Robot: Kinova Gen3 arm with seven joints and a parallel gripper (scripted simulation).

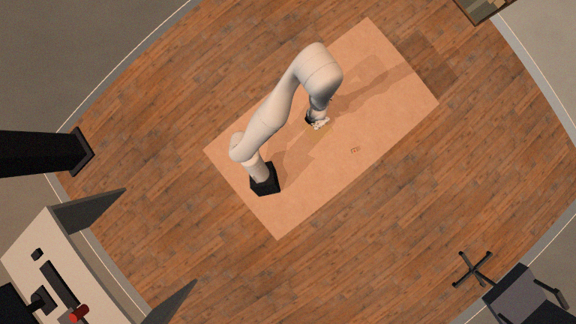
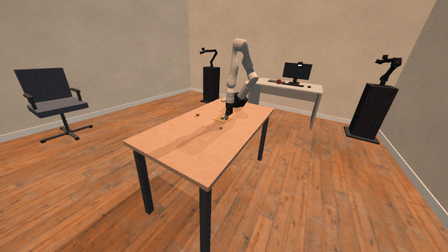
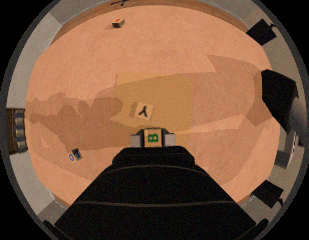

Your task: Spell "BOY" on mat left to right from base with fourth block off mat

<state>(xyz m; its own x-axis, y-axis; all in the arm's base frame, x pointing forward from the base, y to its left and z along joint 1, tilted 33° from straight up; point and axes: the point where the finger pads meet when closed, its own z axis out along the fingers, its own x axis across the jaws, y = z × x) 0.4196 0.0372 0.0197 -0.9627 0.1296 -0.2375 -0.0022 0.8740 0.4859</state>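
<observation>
The mat lies 40 mm to the right of my hand and 20 mm below it.
</observation>
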